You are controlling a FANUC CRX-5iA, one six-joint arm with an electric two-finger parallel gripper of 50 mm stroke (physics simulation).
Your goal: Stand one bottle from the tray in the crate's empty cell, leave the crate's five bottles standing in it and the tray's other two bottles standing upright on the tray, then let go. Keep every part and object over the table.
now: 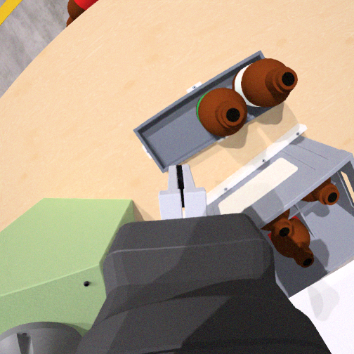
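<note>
My gripper [179, 177] is shut with nothing between its fingers, just off the near left corner of the grey tray [150, 152]. Two brown bottles stand on the tray: one with a green band [214, 112] near the middle, one with a white band [260, 85] at the far right end. The tray's left end is bare. A brown bottle with a red band [76, 11] shows partly at the top left, by the table edge; its footing is cut off. The grey crate [320, 150] is at the right; brown bottles [327, 194] [290, 240] show inside, partly hidden by its wall and my gripper body.
A large green block [60, 240] stands at the lower left, close to the gripper body. A white surface [332, 305] lies at the lower right beside the crate. The round table's edge [37, 57] runs across the upper left, with grey floor and a yellow stripe beyond.
</note>
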